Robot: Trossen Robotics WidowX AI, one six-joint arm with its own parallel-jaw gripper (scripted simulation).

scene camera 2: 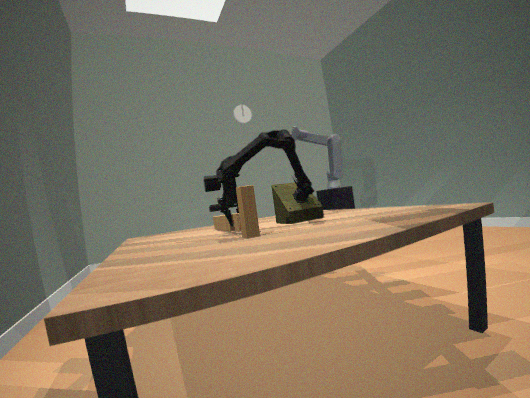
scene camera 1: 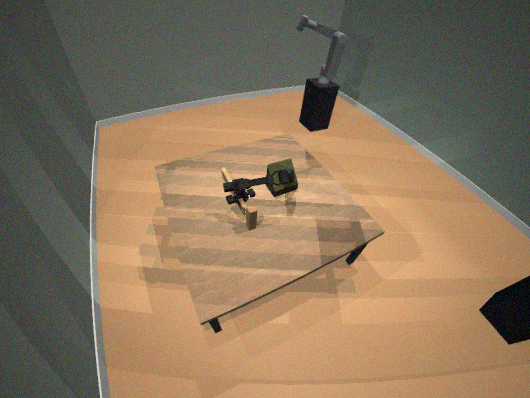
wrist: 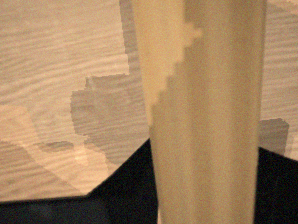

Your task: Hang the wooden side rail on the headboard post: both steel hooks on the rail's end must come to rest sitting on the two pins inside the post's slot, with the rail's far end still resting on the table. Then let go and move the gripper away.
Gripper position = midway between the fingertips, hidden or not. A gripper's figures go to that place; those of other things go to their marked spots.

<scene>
My gripper (wrist: 183, 142) is 0.11 m from the lens. A rail (wrist: 202, 75): 0.05 m from the lens.
</scene>
